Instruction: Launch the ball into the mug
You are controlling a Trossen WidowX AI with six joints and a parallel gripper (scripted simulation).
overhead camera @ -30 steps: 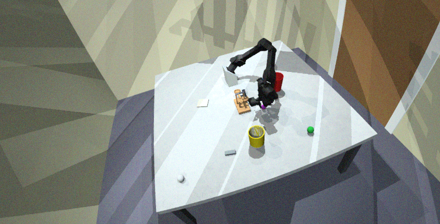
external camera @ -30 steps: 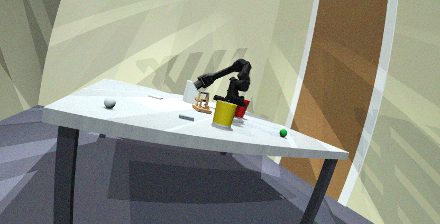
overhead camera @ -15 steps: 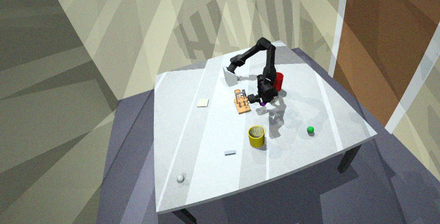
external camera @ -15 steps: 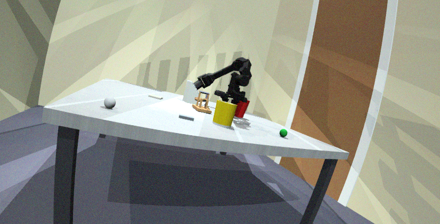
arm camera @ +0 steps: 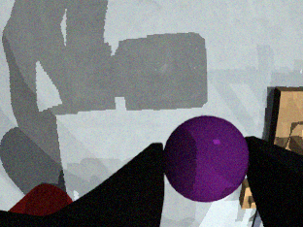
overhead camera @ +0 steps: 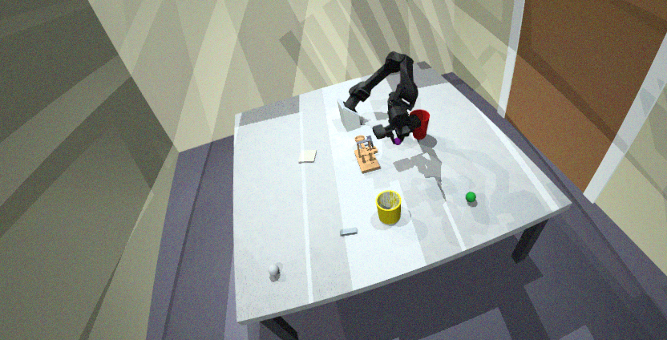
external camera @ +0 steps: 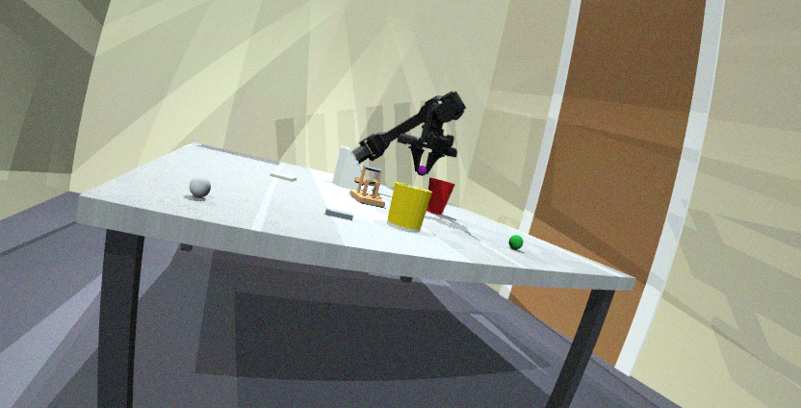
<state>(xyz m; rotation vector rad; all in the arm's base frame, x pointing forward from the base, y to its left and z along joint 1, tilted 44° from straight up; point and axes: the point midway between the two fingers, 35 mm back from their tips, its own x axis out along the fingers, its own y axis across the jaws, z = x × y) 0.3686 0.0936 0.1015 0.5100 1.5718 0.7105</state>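
Now: the wooden catapult 110 mm to the right of my gripper tip, 110 mm behind it and 80 mm below it. The rest, counted from my gripper tip: yellow mug: 250 mm ahead, 110 mm to the right, 100 mm below; red cup: 160 mm behind, 150 mm to the left, 100 mm below; purple ball: 10 mm above.
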